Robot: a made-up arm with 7 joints. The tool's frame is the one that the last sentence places. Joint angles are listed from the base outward.
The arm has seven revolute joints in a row. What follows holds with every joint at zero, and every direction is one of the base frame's. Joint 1 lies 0.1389 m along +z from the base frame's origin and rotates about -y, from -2.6 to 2.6 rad. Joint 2 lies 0.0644 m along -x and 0.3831 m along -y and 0.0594 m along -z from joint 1 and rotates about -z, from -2.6 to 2.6 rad. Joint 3 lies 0.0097 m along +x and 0.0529 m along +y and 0.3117 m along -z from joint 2 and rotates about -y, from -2.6 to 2.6 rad. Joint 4 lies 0.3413 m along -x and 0.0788 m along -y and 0.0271 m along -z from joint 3 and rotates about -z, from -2.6 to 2.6 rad. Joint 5 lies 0.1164 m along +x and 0.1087 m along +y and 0.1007 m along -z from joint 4 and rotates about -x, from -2.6 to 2.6 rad. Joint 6 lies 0.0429 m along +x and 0.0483 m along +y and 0.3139 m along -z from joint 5 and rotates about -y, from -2.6 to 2.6 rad. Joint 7 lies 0.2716 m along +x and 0.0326 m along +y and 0.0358 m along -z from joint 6 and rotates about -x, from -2.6 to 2.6 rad. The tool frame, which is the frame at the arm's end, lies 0.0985 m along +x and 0.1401 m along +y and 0.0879 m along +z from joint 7; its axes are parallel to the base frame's.
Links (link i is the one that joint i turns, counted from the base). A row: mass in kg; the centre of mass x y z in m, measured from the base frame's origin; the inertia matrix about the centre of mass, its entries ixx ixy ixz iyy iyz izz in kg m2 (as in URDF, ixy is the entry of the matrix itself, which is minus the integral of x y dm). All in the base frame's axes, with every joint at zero. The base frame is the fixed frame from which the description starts. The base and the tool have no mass.
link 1: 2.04; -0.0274 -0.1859 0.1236; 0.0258 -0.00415 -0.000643 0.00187 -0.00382 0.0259
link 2: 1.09; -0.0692 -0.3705 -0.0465; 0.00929 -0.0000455 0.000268 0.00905 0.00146 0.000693
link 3: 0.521; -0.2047 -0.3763 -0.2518; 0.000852 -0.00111 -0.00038 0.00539 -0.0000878 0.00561
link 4: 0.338; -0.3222 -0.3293 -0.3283; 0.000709 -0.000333 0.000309 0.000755 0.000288 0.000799
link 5: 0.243; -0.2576 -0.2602 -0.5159; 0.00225 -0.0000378 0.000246 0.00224 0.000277 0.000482
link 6: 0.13; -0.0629 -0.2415 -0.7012; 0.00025 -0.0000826 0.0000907 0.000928 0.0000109 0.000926
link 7: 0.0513; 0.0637 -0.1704 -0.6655; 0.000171 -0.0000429 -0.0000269 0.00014 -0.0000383 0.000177
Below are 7 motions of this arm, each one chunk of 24 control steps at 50 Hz.
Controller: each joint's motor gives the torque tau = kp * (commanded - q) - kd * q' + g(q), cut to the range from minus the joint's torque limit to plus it. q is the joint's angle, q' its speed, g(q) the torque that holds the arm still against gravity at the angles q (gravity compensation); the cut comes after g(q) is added. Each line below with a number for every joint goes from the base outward.
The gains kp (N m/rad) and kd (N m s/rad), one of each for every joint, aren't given. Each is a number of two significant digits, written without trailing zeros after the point. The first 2 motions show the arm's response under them.
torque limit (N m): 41 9.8 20 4.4 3.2 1.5 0.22
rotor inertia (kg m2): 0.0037 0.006 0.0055 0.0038 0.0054 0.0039 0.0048
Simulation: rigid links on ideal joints. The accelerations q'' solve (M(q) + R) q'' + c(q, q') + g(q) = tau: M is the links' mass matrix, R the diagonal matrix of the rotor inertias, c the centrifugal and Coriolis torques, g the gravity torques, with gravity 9.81 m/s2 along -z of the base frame. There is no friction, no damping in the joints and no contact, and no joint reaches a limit. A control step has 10 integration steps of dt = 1/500 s. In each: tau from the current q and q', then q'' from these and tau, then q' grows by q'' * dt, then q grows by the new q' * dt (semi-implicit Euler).
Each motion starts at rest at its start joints. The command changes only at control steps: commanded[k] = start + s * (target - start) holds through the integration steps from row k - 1 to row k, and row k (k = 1, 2, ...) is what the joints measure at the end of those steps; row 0 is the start. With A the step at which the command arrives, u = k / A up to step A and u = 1 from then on. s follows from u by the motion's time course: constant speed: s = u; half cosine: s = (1 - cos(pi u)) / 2; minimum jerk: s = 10 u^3 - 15 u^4 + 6 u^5; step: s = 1 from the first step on.
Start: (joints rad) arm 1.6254 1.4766 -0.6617 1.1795 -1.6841 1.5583 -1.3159
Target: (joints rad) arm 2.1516 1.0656 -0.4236 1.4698 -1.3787 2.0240 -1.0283
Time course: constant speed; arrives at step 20
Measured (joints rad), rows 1 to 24:
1: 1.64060 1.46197 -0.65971 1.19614 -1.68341 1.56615 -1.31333
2: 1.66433 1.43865 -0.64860 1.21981 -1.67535 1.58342 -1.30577
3: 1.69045 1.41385 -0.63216 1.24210 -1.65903 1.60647 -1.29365
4: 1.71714 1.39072 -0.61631 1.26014 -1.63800 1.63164 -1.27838
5: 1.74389 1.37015 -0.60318 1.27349 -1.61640 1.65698 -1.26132
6: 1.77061 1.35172 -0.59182 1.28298 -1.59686 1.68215 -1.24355
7: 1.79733 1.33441 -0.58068 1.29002 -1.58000 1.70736 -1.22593
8: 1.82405 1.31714 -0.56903 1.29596 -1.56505 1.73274 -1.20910
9: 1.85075 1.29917 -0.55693 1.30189 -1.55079 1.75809 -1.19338
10: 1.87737 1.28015 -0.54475 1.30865 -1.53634 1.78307 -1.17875
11: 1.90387 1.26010 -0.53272 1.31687 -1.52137 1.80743 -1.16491
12: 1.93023 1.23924 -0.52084 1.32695 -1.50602 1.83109 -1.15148
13: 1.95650 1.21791 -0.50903 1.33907 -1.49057 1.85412 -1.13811
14: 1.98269 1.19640 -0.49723 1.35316 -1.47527 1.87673 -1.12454
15: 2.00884 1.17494 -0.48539 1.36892 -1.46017 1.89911 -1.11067
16: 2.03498 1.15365 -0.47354 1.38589 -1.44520 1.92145 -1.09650
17: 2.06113 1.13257 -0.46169 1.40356 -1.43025 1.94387 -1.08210
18: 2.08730 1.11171 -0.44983 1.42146 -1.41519 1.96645 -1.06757
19: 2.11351 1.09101 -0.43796 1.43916 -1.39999 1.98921 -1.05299
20: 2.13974 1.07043 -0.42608 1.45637 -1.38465 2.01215 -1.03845
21: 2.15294 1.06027 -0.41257 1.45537 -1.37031 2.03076 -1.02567
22: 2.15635 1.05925 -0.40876 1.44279 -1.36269 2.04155 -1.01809
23: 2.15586 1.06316 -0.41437 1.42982 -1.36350 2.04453 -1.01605
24: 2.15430 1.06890 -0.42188 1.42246 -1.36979 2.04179 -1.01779
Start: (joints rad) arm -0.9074 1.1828 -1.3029 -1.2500 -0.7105 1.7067 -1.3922
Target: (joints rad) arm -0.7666 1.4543 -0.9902 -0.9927 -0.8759 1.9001 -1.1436
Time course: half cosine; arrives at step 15
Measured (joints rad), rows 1 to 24:
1: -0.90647 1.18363 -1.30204 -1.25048 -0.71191 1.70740 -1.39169
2: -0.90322 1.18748 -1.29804 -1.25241 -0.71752 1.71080 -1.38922
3: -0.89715 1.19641 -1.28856 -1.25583 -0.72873 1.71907 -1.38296
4: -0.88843 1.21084 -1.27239 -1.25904 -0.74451 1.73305 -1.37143
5: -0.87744 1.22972 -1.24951 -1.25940 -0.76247 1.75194 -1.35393
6: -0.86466 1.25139 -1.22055 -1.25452 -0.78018 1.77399 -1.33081
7: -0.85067 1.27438 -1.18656 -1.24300 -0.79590 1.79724 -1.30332
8: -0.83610 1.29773 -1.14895 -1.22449 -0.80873 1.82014 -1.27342
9: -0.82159 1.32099 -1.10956 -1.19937 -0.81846 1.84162 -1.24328
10: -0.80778 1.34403 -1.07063 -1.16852 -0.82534 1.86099 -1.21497
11: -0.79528 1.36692 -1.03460 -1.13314 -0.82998 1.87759 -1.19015
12: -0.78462 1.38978 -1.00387 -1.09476 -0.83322 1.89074 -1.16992
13: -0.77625 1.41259 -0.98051 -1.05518 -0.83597 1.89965 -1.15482
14: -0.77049 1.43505 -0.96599 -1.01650 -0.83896 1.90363 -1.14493
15: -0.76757 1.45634 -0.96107 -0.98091 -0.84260 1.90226 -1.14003
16: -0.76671 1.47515 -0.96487 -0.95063 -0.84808 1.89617 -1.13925
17: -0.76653 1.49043 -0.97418 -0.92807 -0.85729 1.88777 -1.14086
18: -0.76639 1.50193 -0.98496 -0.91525 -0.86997 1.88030 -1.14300
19: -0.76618 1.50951 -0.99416 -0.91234 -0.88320 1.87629 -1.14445
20: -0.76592 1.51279 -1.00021 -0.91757 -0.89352 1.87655 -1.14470
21: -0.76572 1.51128 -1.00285 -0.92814 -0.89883 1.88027 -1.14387
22: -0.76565 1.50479 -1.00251 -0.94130 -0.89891 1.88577 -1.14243
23: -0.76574 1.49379 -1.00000 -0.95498 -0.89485 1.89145 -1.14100
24: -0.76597 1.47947 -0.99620 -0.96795 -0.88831 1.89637 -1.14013
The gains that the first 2 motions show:
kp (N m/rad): 680 45 150 15 26 17 3.9
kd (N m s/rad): 13 0.79 2.3 0.64 0.51 0.32 0.093
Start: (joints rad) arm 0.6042 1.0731 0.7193 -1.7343 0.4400 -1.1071 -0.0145
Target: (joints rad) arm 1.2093 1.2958 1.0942 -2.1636 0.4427 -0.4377 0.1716
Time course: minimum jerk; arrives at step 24
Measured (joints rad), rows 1 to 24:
1: 0.60430 1.07301 0.71929 -1.73450 0.43999 -1.10724 -0.01446
2: 0.60511 1.07236 0.71931 -1.73607 0.43988 -1.10795 -0.01412
3: 0.60781 1.07068 0.71960 -1.74102 0.43915 -1.10866 -0.01285
4: 0.61389 1.06797 0.72084 -1.75153 0.43679 -1.10678 -0.00985
5: 0.62486 1.06484 0.72403 -1.76926 0.43155 -1.09838 -0.00451
6: 0.64191 1.06240 0.73030 -1.79510 0.42244 -1.07965 0.00332
7: 0.66574 1.06201 0.74068 -1.82896 0.40912 -1.04812 0.01323
8: 0.69645 1.06503 0.75591 -1.86970 0.39221 -1.00348 0.02442
9: 0.73356 1.07260 0.77625 -1.91499 0.37314 -0.94779 0.03608
10: 0.77610 1.08500 0.80182 -1.95938 0.35113 -0.88522 0.04752
11: 0.82291 1.10277 0.83233 -1.99863 0.32463 -0.82088 0.05841
12: 0.87273 1.12668 0.86686 -2.03122 0.29444 -0.75955 0.06918
13: 0.92415 1.15639 0.90409 -2.05649 0.26325 -0.70480 0.08074
14: 0.97564 1.18996 0.94245 -2.07448 0.23572 -0.65825 0.09399
15: 1.02559 1.22404 0.98029 -2.08614 0.21824 -0.61943 0.10927
16: 1.07226 1.25488 1.01585 -2.09322 0.21823 -0.58642 0.12609
17: 1.11399 1.27965 1.04753 -2.09795 0.24305 -0.55728 0.14331
18: 1.14936 1.29761 1.07418 -2.10261 0.29873 -0.53141 0.15948
19: 1.17733 1.30772 1.09627 -2.10103 0.37845 -0.51064 0.17352
20: 1.19832 1.30690 1.11522 -2.08038 0.45453 -0.49661 0.18425
21: 1.21396 1.29925 1.12981 -2.04618 0.51469 -0.48628 0.19010
22: 1.22497 1.29108 1.13831 -2.00798 0.55674 -0.47709 0.19037
23: 1.23125 1.28621 1.14010 -1.97401 0.58178 -0.46938 0.18561
24: 1.23274 1.28592 1.13610 -1.95146 0.59249 -0.46459 0.17763

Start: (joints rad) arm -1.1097 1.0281 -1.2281 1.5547 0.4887 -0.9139 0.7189
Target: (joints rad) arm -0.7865 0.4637 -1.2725 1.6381 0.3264 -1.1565 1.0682
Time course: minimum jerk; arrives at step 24
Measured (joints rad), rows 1 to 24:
1: -1.10958 1.02803 -1.22812 1.55484 0.48875 -0.91401 0.71894
2: -1.10869 1.02748 -1.22831 1.55575 0.48905 -0.91489 0.71925
3: -1.10615 1.02567 -1.22893 1.55808 0.48976 -0.91774 0.72049
4: -1.10120 1.02163 -1.23021 1.56215 0.49073 -0.92369 0.72366
5: -1.09335 1.01432 -1.23227 1.56808 0.49162 -0.93330 0.72997
6: -1.08236 1.00275 -1.23502 1.57577 0.49194 -0.94646 0.74045
7: -1.06823 0.98600 -1.23826 1.58496 0.49116 -0.96258 0.75569
8: -1.05112 0.96333 -1.24179 1.59518 0.48877 -0.98078 0.77573
9: -1.03136 0.93428 -1.24539 1.60582 0.48430 -1.00008 0.80001
10: -1.00941 0.89870 -1.24889 1.61617 0.47739 -1.01950 0.82754
11: -0.98581 0.85686 -1.25216 1.62554 0.46775 -1.03814 0.85702
12: -0.96115 0.80943 -1.25507 1.63327 0.45525 -1.05521 0.88711
13: -0.93609 0.75747 -1.25756 1.63887 0.43987 -1.07015 0.91649
14: -0.91126 0.70244 -1.25957 1.64201 0.42174 -1.08258 0.94409
15: -0.88731 0.64607 -1.26107 1.64262 0.40119 -1.09236 0.96906
16: -0.86484 0.59034 -1.26208 1.64083 0.37870 -1.09954 0.99080
17: -0.84440 0.53732 -1.26261 1.63699 0.35504 -1.10434 1.00899
18: -0.82647 0.48908 -1.26273 1.63163 0.33113 -1.10710 1.02348
19: -0.81145 0.44755 -1.26250 1.62538 0.30815 -1.10829 1.03435
20: -0.79959 0.41438 -1.26199 1.61888 0.28736 -1.10846 1.04180
21: -0.79099 0.39080 -1.26131 1.61278 0.27011 -1.10824 1.04621
22: -0.78551 0.37744 -1.26057 1.60760 0.25767 -1.10836 1.04813
23: -0.78277 0.37426 -1.25994 1.60384 0.25110 -1.10957 1.04831
24: -0.78205 0.38040 -1.25968 1.60196 0.25112 -1.11274 1.04768

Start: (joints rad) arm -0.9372 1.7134 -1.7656 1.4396 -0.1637 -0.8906 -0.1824
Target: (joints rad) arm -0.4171 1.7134 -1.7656 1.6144 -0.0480 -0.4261 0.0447
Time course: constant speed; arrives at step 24
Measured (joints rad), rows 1 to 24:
1: -0.92404 1.71470 -1.76634 1.44836 -0.16118 -0.88404 -0.18080
2: -0.90370 1.71519 -1.76683 1.45616 -0.15373 -0.86815 -0.17626
3: -0.88190 1.71519 -1.76707 1.46160 -0.14468 -0.84648 -0.16861
4: -0.86008 1.71499 -1.76728 1.46679 -0.13694 -0.82371 -0.15851
5: -0.83837 1.71448 -1.76741 1.47274 -0.13138 -0.80231 -0.14697
6: -0.81669 1.71368 -1.76732 1.47935 -0.12763 -0.78234 -0.13496
7: -0.79502 1.71276 -1.76697 1.48622 -0.12493 -0.76288 -0.12320
8: -0.77332 1.71188 -1.76644 1.49295 -0.12264 -0.74327 -0.11214
9: -0.75161 1.71118 -1.76589 1.49938 -0.12032 -0.72335 -0.10192
10: -0.72990 1.71071 -1.76542 1.50548 -0.11767 -0.70335 -0.09244
11: -0.70818 1.71052 -1.76511 1.51137 -0.11451 -0.68353 -0.08345
12: -0.68647 1.71064 -1.76495 1.51720 -0.11074 -0.66403 -0.07464
13: -0.66478 1.71106 -1.76491 1.52314 -0.10634 -0.64486 -0.06576
14: -0.64309 1.71173 -1.76495 1.52930 -0.10137 -0.62597 -0.05665
15: -0.62142 1.71256 -1.76504 1.53574 -0.09597 -0.60726 -0.04725
16: -0.59975 1.71344 -1.76516 1.54250 -0.09030 -0.58861 -0.03761
17: -0.57810 1.71424 -1.76528 1.54956 -0.08452 -0.56993 -0.02782
18: -0.55644 1.71485 -1.76541 1.55690 -0.07880 -0.55112 -0.01801
19: -0.53479 1.71520 -1.76551 1.56448 -0.07322 -0.53212 -0.00825
20: -0.51314 1.71526 -1.76560 1.57223 -0.06786 -0.51290 0.00138
21: -0.49148 1.71504 -1.76567 1.58012 -0.06273 -0.49345 0.01086
22: -0.46983 1.71457 -1.76572 1.58808 -0.05782 -0.47381 0.02021
23: -0.44817 1.71393 -1.76576 1.59606 -0.05308 -0.45403 0.02946
24: -0.42651 1.71321 -1.76579 1.60402 -0.04845 -0.43419 0.03866

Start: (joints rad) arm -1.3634 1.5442 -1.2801 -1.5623 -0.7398 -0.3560 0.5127
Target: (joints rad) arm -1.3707 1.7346 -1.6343 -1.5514 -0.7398 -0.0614 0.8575
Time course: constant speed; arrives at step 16
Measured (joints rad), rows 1 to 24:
1: -1.36361 1.54433 -1.28408 -1.56318 -0.73216 -0.35223 0.51643
2: -1.36406 1.54413 -1.29520 -1.56389 -0.71498 -0.34257 0.52805
3: -1.36466 1.54442 -1.31247 -1.56373 -0.69554 -0.32832 0.54811
4: -1.36525 1.54732 -1.33358 -1.56347 -0.68144 -0.31148 0.57460
5: -1.36573 1.55498 -1.35679 -1.56428 -0.67645 -0.29365 0.60441
6: -1.36610 1.56843 -1.38144 -1.56659 -0.68048 -0.27558 0.63455
7: -1.36642 1.58716 -1.40757 -1.56975 -0.69124 -0.25712 0.66285
8: -1.36674 1.60960 -1.43531 -1.57251 -0.70595 -0.23757 0.68815
9: -1.36710 1.63377 -1.46448 -1.57374 -0.72227 -0.21627 0.71015
10: -1.36753 1.65794 -1.49447 -1.57290 -0.73847 -0.19306 0.72922
11: -1.36800 1.68085 -1.52440 -1.57006 -0.75333 -0.16840 0.74617
12: -1.36850 1.70174 -1.55335 -1.56574 -0.76583 -0.14320 0.76197
13: -1.36902 1.72012 -1.58058 -1.56058 -0.77511 -0.11848 0.77766
14: -1.36955 1.73571 -1.60562 -1.55522 -0.78053 -0.09507 0.79410
15: -1.37008 1.74841 -1.62835 -1.55021 -0.78177 -0.07351 0.81196
16: -1.37060 1.75835 -1.64887 -1.54595 -0.77891 -0.05401 0.83157
17: -1.37083 1.76610 -1.66346 -1.54215 -0.78014 -0.04006 0.84923
18: -1.37085 1.77221 -1.66959 -1.53954 -0.78793 -0.03372 0.86033
19: -1.37078 1.77552 -1.66900 -1.53867 -0.79596 -0.03339 0.86372
20: -1.37071 1.77445 -1.66458 -1.53939 -0.79800 -0.03664 0.86102
21: -1.37067 1.76871 -1.65828 -1.54125 -0.79180 -0.04176 0.85535
22: -1.37066 1.75936 -1.65093 -1.54376 -0.77878 -0.04793 0.84992
23: -1.37067 1.74814 -1.64289 -1.54648 -0.76210 -0.05470 0.84704
24: -1.37068 1.73666 -1.63463 -1.54906 -0.74480 -0.06154 0.84766

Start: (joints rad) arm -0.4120 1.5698 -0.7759 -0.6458 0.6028 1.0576 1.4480
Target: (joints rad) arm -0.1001 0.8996 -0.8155 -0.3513 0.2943 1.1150 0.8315
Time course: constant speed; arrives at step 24
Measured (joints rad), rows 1 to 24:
1: -0.40350 1.56071 -0.77700 -0.63716 0.59902 1.05647 1.44499
2: -0.39088 1.54385 -0.77825 -0.62505 0.58816 1.05525 1.43471
3: -0.37757 1.52134 -0.77932 -0.61382 0.57209 1.05525 1.41568
4: -0.36434 1.49416 -0.78054 -0.60476 0.55447 1.05710 1.38880
5: -0.35130 1.46331 -0.78227 -0.59769 0.53794 1.06089 1.35644
6: -0.33847 1.42988 -0.78460 -0.59173 0.52338 1.06620 1.32149
7: -0.32579 1.39496 -0.78732 -0.58587 0.51051 1.07230 1.28656
8: -0.31322 1.35961 -0.79008 -0.57924 0.49866 1.07835 1.25350
9: -0.30066 1.32479 -0.79256 -0.57125 0.48726 1.08365 1.22325
10: -0.28806 1.29128 -0.79460 -0.56153 0.47599 1.08779 1.19586
11: -0.27536 1.25963 -0.79619 -0.54996 0.46469 1.09067 1.17082
12: -0.26252 1.23006 -0.79744 -0.53664 0.45326 1.09242 1.14733
13: -0.24956 1.20249 -0.79852 -0.52190 0.44159 1.09336 1.12455
14: -0.23647 1.17660 -0.79956 -0.50625 0.42954 1.09389 1.10180
15: -0.22329 1.15184 -0.80065 -0.49029 0.41702 1.09436 1.07861
16: -0.21006 1.12760 -0.80186 -0.47459 0.40402 1.09509 1.05476
17: -0.19682 1.10330 -0.80322 -0.45964 0.39060 1.09627 1.03017
18: -0.18362 1.07843 -0.80474 -0.44574 0.37689 1.09800 1.00490
19: -0.17047 1.05266 -0.80641 -0.43297 0.36306 1.10027 0.97910
20: -0.15740 1.02586 -0.80821 -0.42123 0.34931 1.10300 0.95290
21: -0.14440 0.99802 -0.81009 -0.41028 0.33577 1.10607 0.92646
22: -0.13147 0.96932 -0.81202 -0.39979 0.32252 1.10931 0.89993
23: -0.11860 0.94000 -0.81394 -0.38942 0.30960 1.11258 0.87342
24: -0.10574 0.91034 -0.81581 -0.37886 0.29698 1.11575 0.84703

